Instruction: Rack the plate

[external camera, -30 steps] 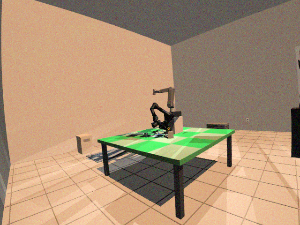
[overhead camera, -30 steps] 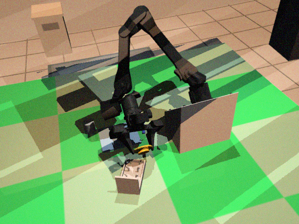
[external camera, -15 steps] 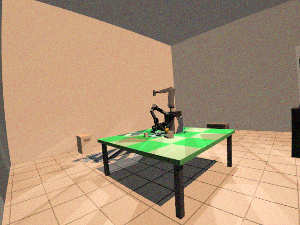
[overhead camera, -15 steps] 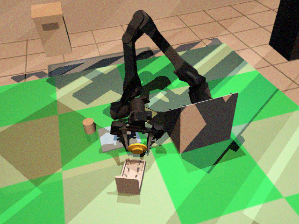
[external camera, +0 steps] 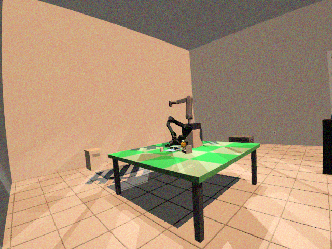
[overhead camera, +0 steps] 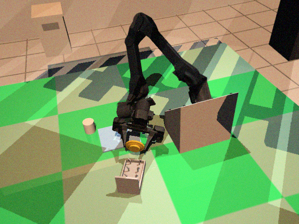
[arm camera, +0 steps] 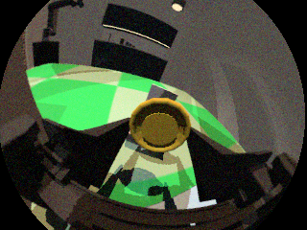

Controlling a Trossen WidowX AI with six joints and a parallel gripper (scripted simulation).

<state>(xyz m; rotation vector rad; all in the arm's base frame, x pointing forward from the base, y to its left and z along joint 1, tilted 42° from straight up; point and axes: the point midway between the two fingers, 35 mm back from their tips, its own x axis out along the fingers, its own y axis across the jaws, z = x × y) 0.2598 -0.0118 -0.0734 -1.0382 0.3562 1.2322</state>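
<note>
The dish rack is 70 mm to the left of my gripper tip, 40 mm below it and 20 mm ahead of it. From my gripper tip the other things lie so: plate (10 mm to the right); then blue spoon (180 mm to the right, 60 mm below, 60 mm behind); then pale blue mat (140 mm to the right, 60 mm below, 50 mm ahead).
</note>
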